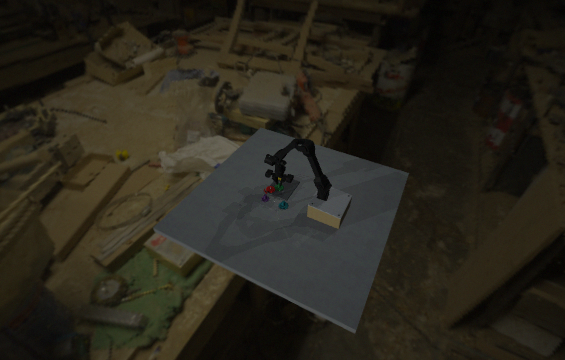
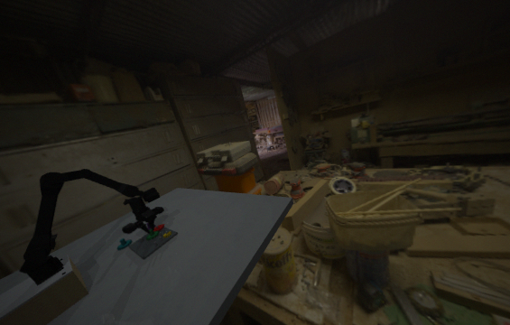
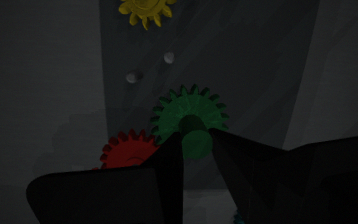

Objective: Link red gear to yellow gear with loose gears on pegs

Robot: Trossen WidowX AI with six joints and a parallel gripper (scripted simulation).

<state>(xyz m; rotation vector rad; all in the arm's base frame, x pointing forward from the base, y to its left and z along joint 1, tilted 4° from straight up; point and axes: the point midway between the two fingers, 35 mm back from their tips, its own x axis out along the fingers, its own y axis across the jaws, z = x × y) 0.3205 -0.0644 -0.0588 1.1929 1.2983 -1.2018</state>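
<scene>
Right now my gripper tip is 1 cm above the green gear. Round my gripper tip: grey board 3 cm to the right, 3 cm below, 2 cm behind; red gear 5 cm ahead, 4 cm to the left, 2 cm below; yellow gear 9 cm to the right, 3 cm ahead, 2 cm below.
</scene>
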